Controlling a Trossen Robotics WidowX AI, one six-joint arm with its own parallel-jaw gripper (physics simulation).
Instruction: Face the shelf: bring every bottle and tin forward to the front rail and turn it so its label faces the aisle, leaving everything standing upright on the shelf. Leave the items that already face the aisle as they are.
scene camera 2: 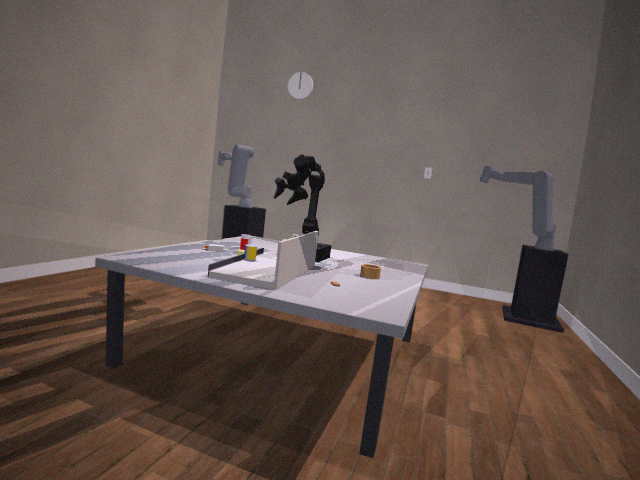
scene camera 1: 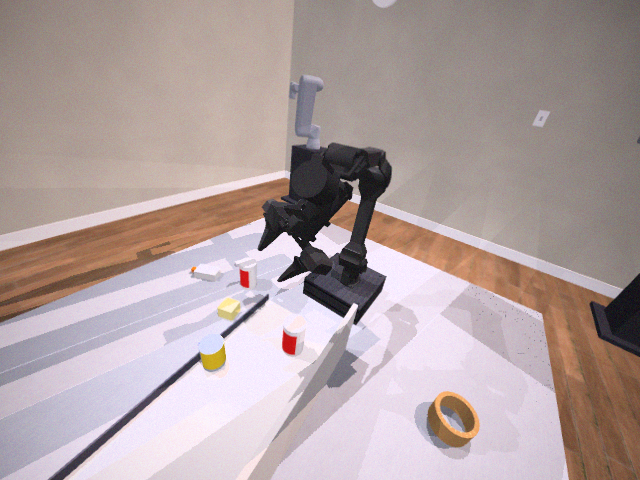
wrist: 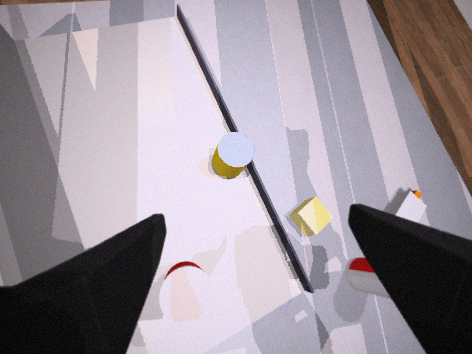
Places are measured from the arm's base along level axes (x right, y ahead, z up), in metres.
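Pixels of known places: gripper, between the fingertips: [scene camera 2: 280,201] [scene camera 1: 268,265] [wrist: 256,217]; arm's base, origin of its link: [scene camera 1: 349,279].
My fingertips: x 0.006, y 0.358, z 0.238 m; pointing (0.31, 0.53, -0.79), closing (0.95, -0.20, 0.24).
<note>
For each thing: its top centre in the pictures, then the offset to it from my fingertips.
- yellow tin, centre of its top: [wrist: 236,149] [scene camera 1: 211,343] [scene camera 2: 251,245] dx +0.069, dy +0.109, dz -0.216 m
- white tin, centre of its top: [wrist: 187,294] [scene camera 1: 295,322] dx -0.037, dy -0.057, dz -0.187 m
- red-and-white tin, centre of its top: [wrist: 406,281] [scene camera 1: 248,262] [scene camera 2: 246,235] dx +0.269, dy -0.135, dz -0.213 m
- yellow block, centre of its top: [wrist: 316,215] [scene camera 1: 228,304] dx +0.198, dy -0.012, dz -0.274 m
- white piece, centre of its top: [wrist: 412,209] [scene camera 1: 204,268] [scene camera 2: 214,245] dx +0.413, dy -0.048, dz -0.284 m
- orange ring, centre of its top: [scene camera 1: 457,413] [scene camera 2: 371,266] dx -0.428, dy -0.189, dz -0.262 m
- small brown item, centre of its top: [scene camera 2: 335,282] dx -0.368, dy +0.109, dz -0.304 m
My gripper [scene camera 1: 270,264] [scene camera 2: 282,200] [wrist: 256,217] is open and empty, high above the table. The shelf [scene camera 2: 295,260] has a pale floor, a back panel and a dark front rail [scene camera 1: 129,415] [scene camera 2: 227,262] [wrist: 273,214]. A yellow tin [scene camera 1: 212,356] [scene camera 2: 251,252] [wrist: 227,166] stands upright close by the rail; a blue strip shows on it in scene camera 2. A white tin [scene camera 1: 293,338] [wrist: 184,295] with a red label stands upright, set back from the rail, its red towards the upper side of the wrist view. Another red-and-white tin [scene camera 1: 248,275] [scene camera 2: 245,242] [wrist: 361,265] stands upright outside the rail, partly behind a finger in the wrist view.
A yellow block [scene camera 1: 229,308] [wrist: 311,216] lies outside the rail. A white piece [scene camera 1: 207,272] [wrist: 411,206] with an orange end lies farther out. An orange ring [scene camera 1: 433,421] [scene camera 2: 370,275] and a small brown item [scene camera 2: 335,283] lie behind the back panel.
</note>
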